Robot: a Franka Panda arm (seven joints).
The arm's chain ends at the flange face. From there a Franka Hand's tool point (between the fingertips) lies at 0.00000 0.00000 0.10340 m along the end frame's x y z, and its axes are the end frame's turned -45 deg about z.
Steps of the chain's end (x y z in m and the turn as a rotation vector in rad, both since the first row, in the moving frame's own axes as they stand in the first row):
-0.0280, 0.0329, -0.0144, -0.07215, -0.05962, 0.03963
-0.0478, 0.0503, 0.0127, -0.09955, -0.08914, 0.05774
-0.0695, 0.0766, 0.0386, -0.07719, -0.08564, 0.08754
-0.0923, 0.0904, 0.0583, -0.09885, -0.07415, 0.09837
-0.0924, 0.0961, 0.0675, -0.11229, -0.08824, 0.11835
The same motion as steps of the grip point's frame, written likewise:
-0.0527, 0.0042, -0.0149, -0.00886, -0.09318, 0.03963
-0.0831, 0.0021, 0.0118, -0.00736, -0.13342, 0.05774
-0.1151, 0.0039, 0.0379, 0.00598, -0.11514, 0.08754
-0.1419, -0.0002, 0.0575, -0.01747, -0.12233, 0.09837
-0.1480, 0.0035, 0.0664, -0.01701, -0.14180, 0.11835

